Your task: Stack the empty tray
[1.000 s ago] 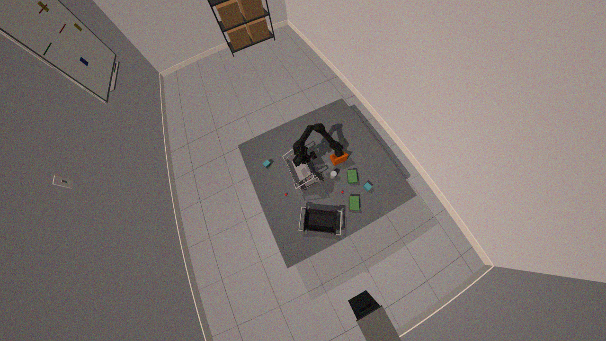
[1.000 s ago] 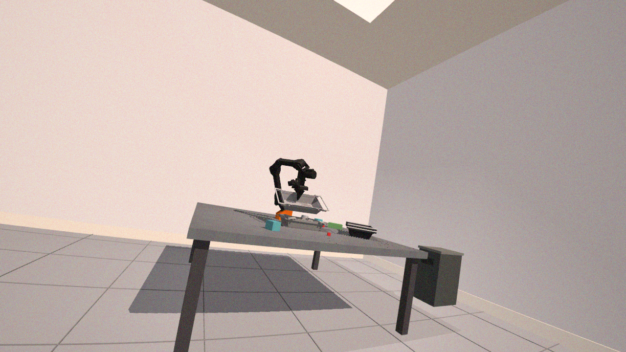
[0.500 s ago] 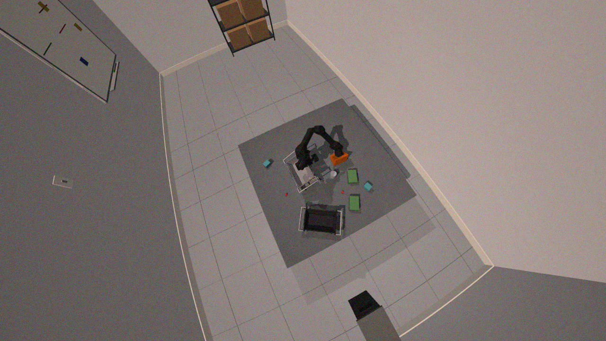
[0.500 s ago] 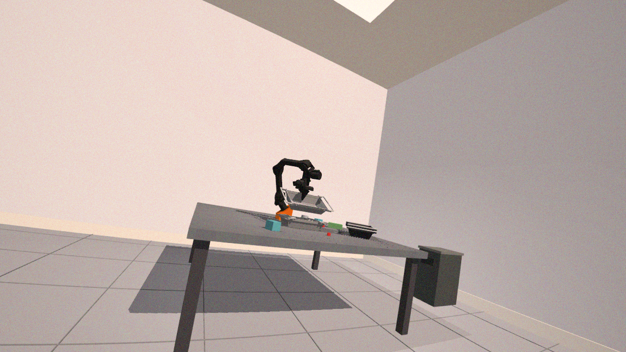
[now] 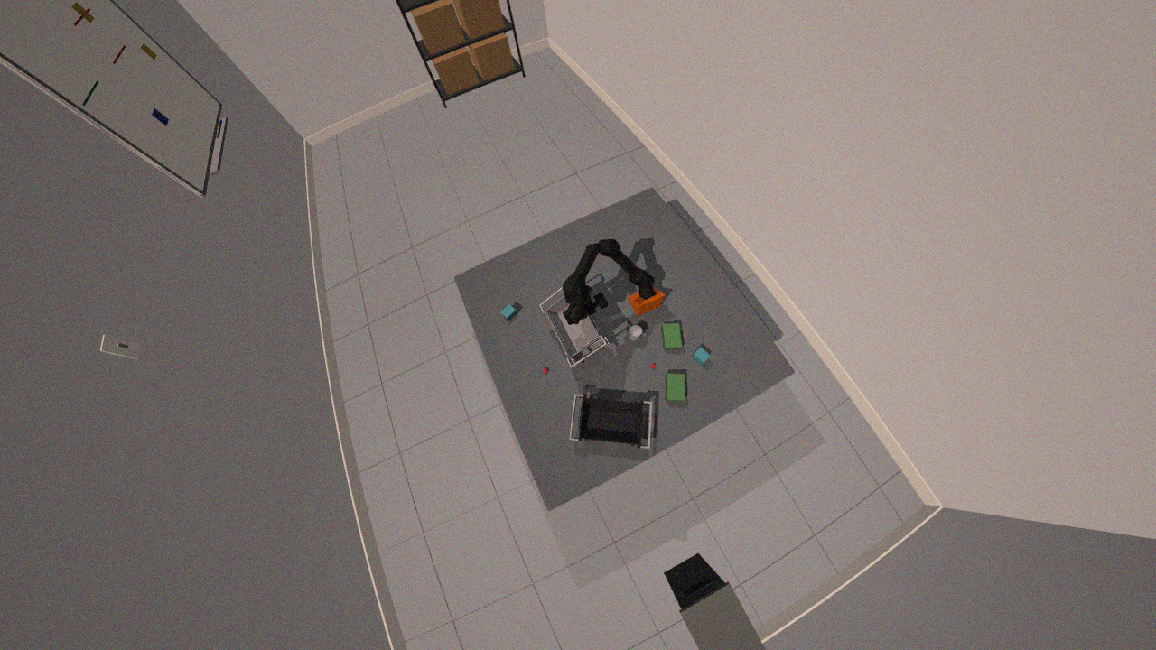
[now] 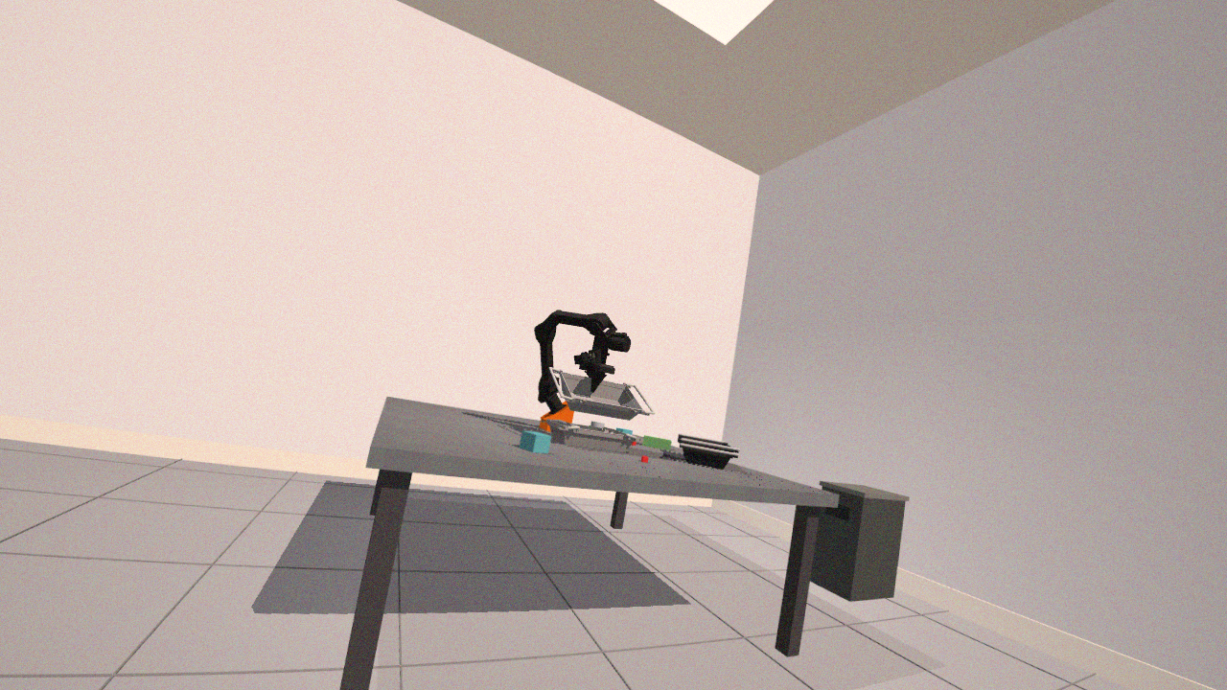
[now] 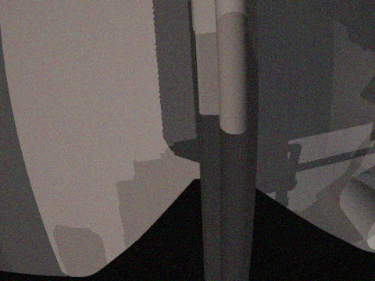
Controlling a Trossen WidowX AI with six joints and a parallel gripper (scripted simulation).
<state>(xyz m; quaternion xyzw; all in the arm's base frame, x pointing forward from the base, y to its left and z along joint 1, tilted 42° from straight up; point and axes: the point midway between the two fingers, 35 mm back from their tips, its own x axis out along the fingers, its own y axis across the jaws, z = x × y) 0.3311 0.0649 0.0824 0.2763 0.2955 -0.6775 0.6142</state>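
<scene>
Right now my gripper tip is 7 cm short of the grey tray.
</scene>
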